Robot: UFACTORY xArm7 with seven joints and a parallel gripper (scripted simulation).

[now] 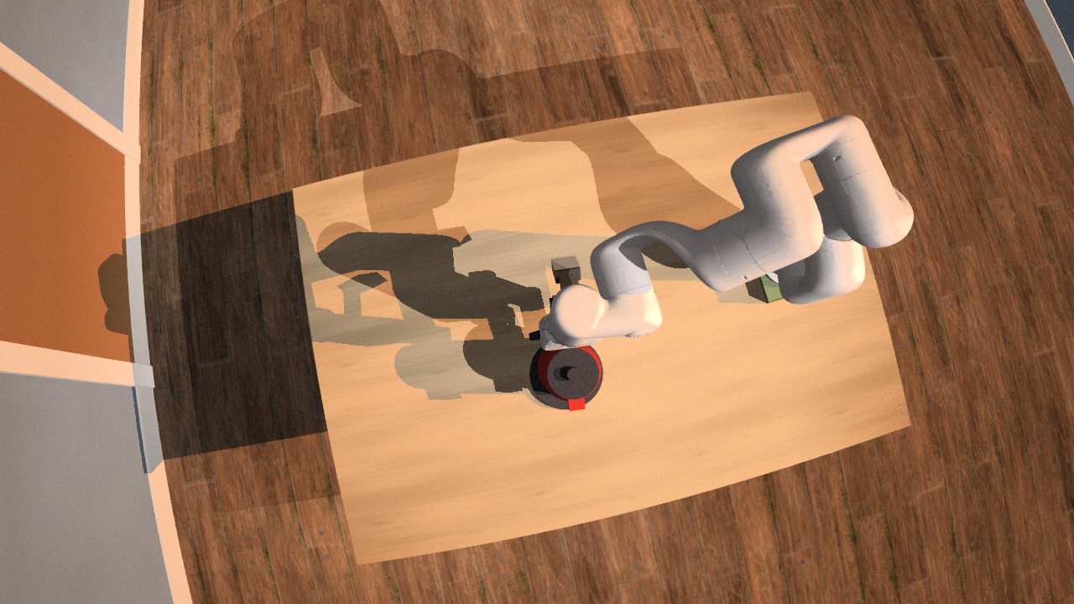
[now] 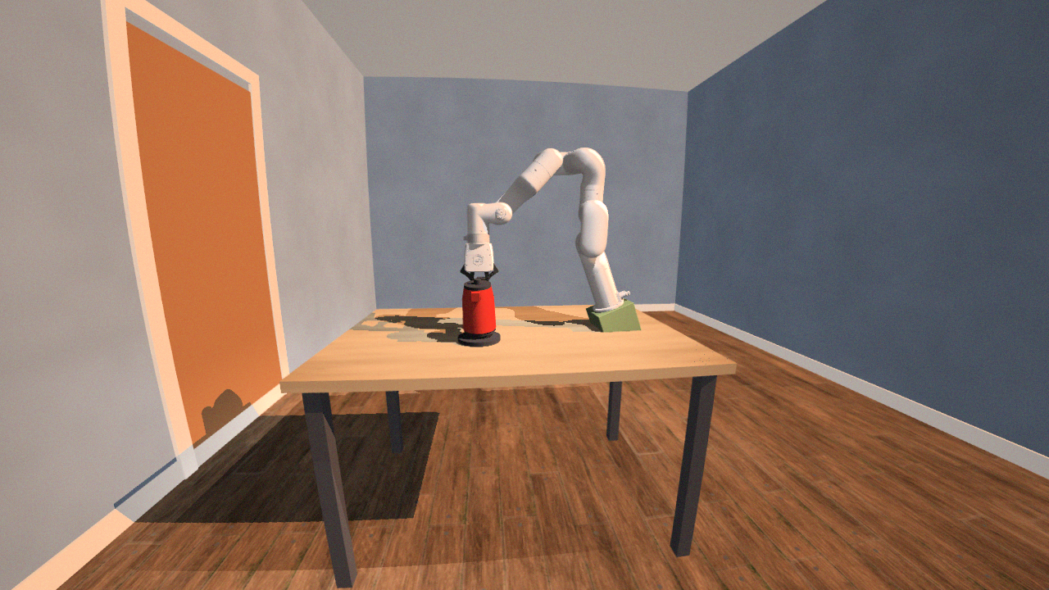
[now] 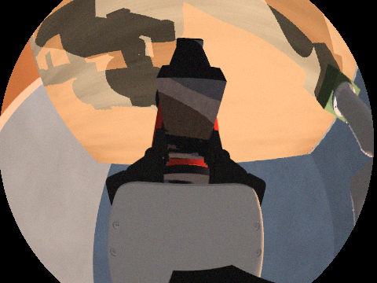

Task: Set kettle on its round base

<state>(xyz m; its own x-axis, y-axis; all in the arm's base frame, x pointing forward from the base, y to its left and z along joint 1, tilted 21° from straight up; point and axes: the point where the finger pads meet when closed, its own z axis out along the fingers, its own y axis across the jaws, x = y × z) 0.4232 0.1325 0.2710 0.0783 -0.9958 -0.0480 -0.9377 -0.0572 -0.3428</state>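
Right now my hand is 2 cm to the right of the red kettle and 6 cm above it. The rest, counted from my hand: dark round base 6 cm to the left, 17 cm below.
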